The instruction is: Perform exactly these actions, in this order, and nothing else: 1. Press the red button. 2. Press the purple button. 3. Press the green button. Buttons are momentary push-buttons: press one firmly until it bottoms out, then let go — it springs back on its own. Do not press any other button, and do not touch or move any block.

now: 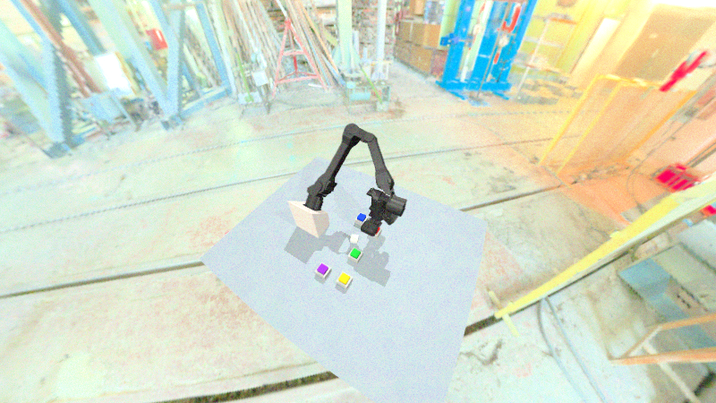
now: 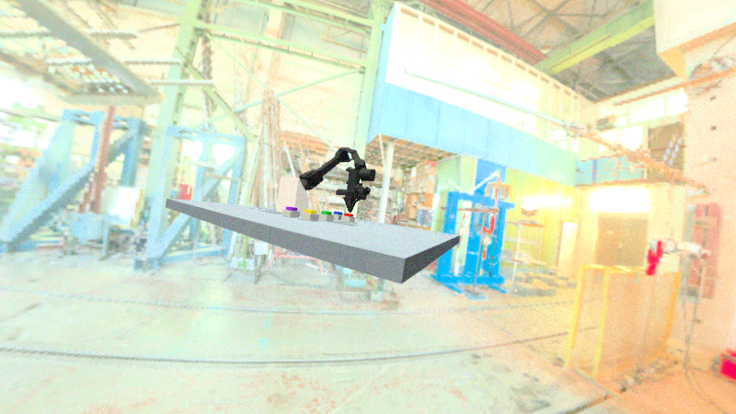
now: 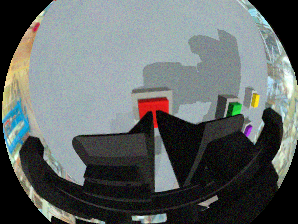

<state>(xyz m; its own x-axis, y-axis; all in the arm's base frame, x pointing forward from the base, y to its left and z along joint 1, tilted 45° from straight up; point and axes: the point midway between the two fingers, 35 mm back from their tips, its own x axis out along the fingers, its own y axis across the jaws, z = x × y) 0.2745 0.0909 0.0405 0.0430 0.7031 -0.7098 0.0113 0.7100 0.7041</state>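
Now: gripper tip 1 cm above the red button. Also, from my gripper tip: green button (15 cm to the right, 2 cm behind, 1 cm below); then blue button (9 cm behind, 3 cm to the left, 1 cm below); then yellow button (27 cm to the right, 1 cm below, 1 cm behind).
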